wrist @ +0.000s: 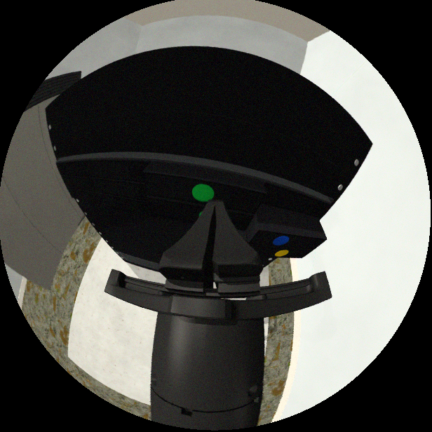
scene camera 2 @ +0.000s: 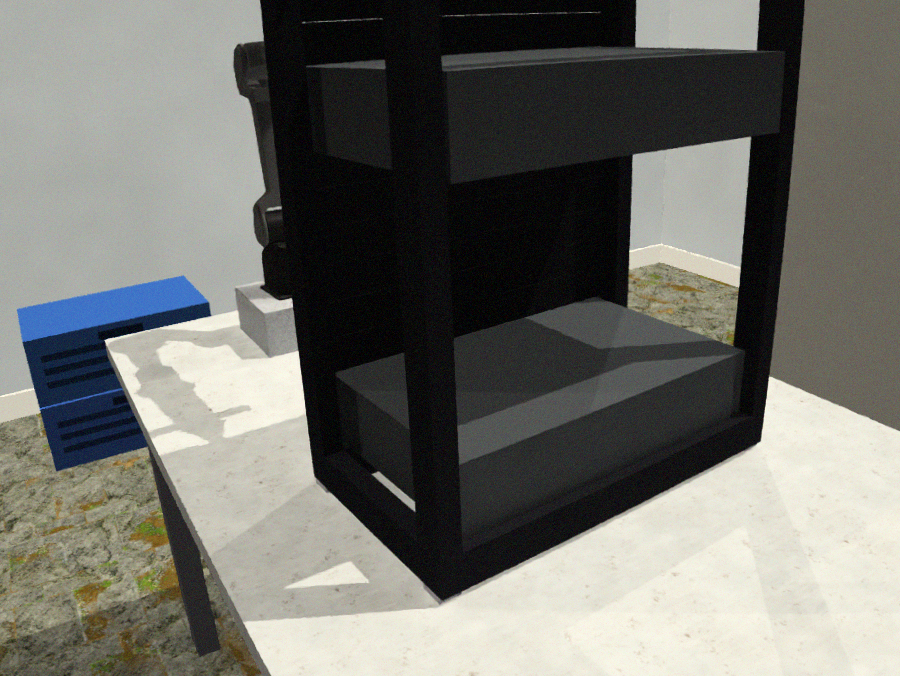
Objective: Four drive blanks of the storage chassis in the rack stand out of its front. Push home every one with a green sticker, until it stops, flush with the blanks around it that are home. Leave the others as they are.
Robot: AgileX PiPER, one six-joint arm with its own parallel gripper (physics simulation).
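Note:
In the wrist view, a round green sticker (wrist: 203, 192) shows on a dark blank face just above my fingertips. A second green sticker (wrist: 201, 215) is mostly hidden behind the left finger. To the right, a blue sticker (wrist: 281, 240) and a yellow sticker (wrist: 281, 253) sit one above the other on the end faces of blanks that stand out. My gripper (wrist: 216, 207) is shut and empty, its tips in front of the dark blanks near the green stickers; whether they touch cannot be told. The rack (scene camera 2: 429, 291) hides the gripper and the blank fronts in the scene view.
The rack stands on a pale table (scene camera 2: 349, 640) and holds an upper dark chassis (scene camera 2: 618, 109) and a lower one (scene camera 2: 582, 429). The arm (scene camera 2: 266, 152) rises behind the rack on a grey block (scene camera 2: 265, 320). Blue crates (scene camera 2: 116, 305) stand beyond the table's left edge.

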